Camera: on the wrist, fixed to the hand. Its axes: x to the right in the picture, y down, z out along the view.
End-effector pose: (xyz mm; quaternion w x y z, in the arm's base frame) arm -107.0 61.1 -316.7 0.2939 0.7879 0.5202 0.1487
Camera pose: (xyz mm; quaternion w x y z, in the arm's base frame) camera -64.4 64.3 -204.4 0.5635 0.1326 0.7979 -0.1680
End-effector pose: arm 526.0 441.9 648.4 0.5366 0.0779 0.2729 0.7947
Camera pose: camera 412.6 402.7 642.6 0.9779 -0.0769 -0.0371 0.1907
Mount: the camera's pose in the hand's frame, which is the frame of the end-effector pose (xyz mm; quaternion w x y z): 12.6 99.7 -65.9 0.6602 -0.1990 -0.2108 -0.6929
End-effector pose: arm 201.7 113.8 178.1 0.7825 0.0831 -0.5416 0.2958
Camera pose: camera 202.2 229.1 144.1 0.6239 0.3368 -0.5238 -0.4722
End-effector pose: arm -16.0 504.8 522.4 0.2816 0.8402 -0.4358 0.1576
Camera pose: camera -92.0 490.9 614.5 0.3704 0.8338 0.2037 -0.3549
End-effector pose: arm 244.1 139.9 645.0 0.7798 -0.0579 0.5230 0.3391
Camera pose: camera 137.0 192.6 631.2 0.8485 -0.4843 0.0733 -0.2002
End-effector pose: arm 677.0 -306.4 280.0 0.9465 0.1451 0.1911 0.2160
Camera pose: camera 624.3 -201.7 253.5 0.8437 -0.1794 -0.0158 -0.5058
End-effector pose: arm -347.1 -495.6 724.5 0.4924 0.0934 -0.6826 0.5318
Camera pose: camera -380.5 -395.1 667.7 0.5683 0.5488 -0.5956 -0.1456
